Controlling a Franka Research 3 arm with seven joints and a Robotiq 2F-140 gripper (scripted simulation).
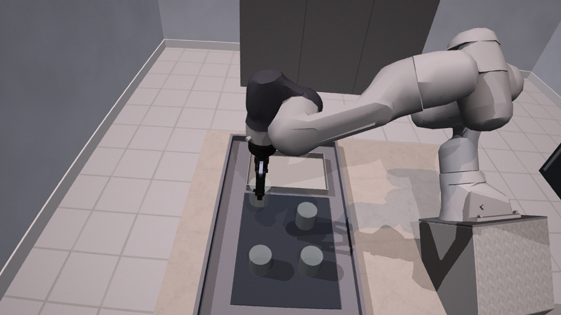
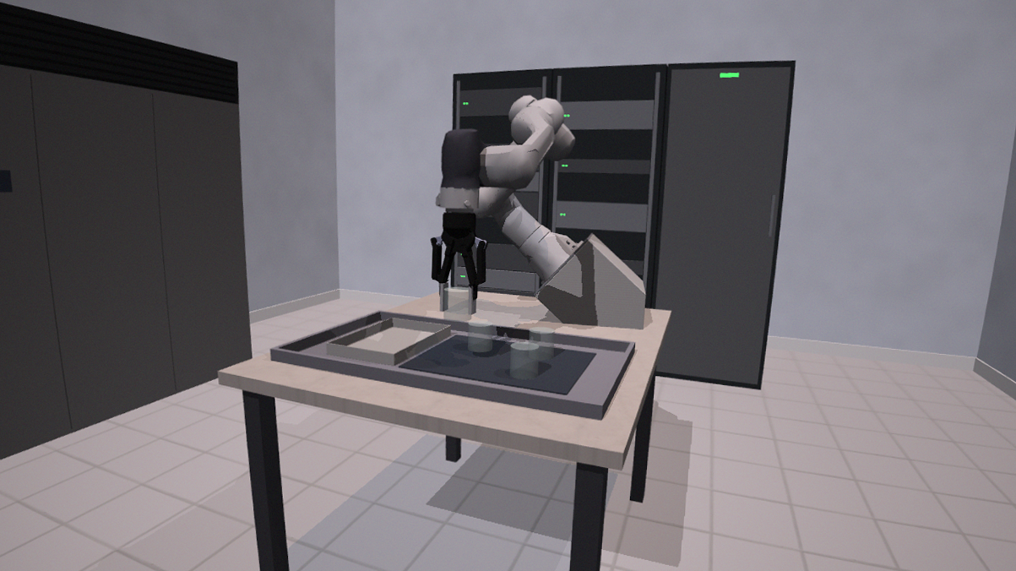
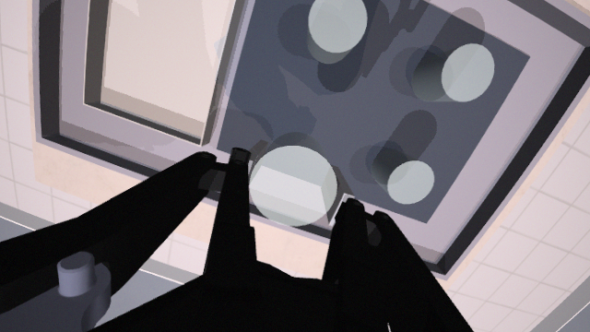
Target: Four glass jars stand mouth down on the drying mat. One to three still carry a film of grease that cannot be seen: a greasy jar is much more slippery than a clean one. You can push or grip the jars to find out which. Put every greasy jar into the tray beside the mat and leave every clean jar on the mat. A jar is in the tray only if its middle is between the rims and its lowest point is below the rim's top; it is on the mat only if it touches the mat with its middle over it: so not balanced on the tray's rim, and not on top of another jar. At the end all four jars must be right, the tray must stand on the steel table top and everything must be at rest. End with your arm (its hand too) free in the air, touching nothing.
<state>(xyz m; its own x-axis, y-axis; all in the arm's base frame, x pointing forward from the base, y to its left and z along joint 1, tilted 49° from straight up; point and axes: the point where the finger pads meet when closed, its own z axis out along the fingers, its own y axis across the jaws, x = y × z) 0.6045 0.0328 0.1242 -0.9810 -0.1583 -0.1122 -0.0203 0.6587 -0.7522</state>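
The shallow tray lies 24 cm to the right of my hand, 16 cm below it and 9 cm behind it. Also, from my hand: dark drying mat 16 cm below, 9 cm behind, 8 cm to the left.
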